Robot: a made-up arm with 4 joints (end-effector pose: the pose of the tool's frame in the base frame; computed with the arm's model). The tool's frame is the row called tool. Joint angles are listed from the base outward.
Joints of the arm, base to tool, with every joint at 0 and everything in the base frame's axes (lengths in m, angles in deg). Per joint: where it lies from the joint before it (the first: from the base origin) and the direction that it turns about. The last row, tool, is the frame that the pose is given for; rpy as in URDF.
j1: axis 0 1 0 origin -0.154 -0.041 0.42
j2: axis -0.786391 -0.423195 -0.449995 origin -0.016 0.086 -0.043
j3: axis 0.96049 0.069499 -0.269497 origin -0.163 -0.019 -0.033
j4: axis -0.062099 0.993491 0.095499 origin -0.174 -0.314 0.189
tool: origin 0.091 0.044 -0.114 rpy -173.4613 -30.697 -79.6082
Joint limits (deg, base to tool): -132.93..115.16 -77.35..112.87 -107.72..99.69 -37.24..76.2
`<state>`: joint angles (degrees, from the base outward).
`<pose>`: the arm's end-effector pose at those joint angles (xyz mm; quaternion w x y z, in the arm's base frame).
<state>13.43 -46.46 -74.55 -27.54</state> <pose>-167.0 -157.4 632.9 0.0169 -0.8670 0.2217 -0.4459</pose>
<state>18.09 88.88 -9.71 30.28</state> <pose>-596.4 78.7 464.2 0.6563 0.2522 -0.5578 0.4410</pose>
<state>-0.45 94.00 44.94 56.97</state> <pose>-591.7 -92.6 120.3 0.2958 0.4851 -0.7843 0.2491</pose>
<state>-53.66 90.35 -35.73 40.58</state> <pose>-314.0 191.2 28.7 0.3690 -0.1698 -0.8429 0.3530</pose>
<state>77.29 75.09 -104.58 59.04</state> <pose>-381.4 369.2 665.6 0.8501 -0.1378 0.3112 0.4018</pose>
